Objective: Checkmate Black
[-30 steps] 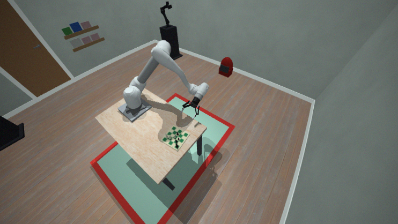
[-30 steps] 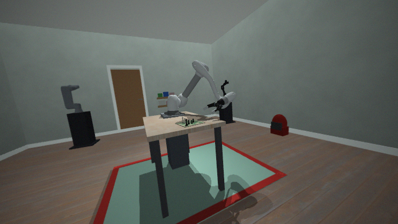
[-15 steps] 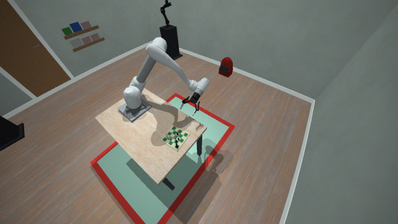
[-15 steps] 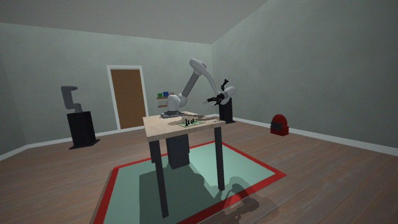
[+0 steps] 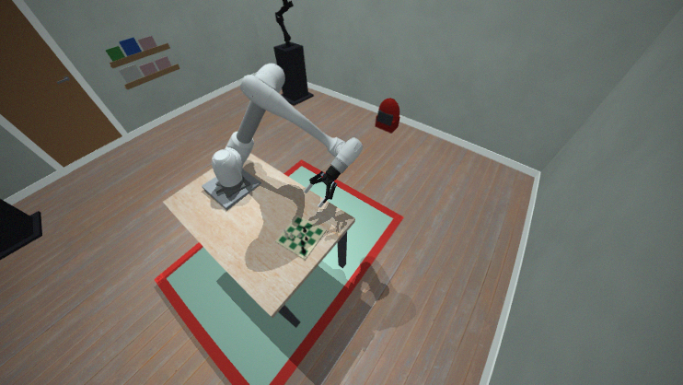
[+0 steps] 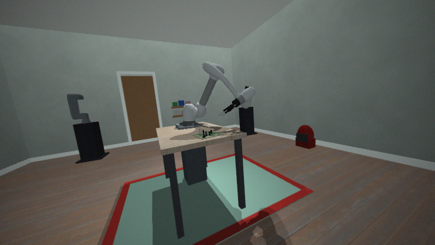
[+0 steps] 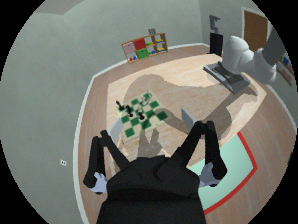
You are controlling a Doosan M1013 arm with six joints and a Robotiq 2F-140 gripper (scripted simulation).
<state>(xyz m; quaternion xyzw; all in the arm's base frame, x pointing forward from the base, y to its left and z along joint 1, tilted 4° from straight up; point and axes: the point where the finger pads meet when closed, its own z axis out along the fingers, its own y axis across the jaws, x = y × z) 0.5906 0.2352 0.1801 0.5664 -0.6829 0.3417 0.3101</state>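
The white chess piece is 20 mm ahead of my hand, 210 mm to the right of it and 130 mm below it. From my hand the other things lie so: chessboard: 60 mm ahead, 170 mm to the right, 160 mm below.
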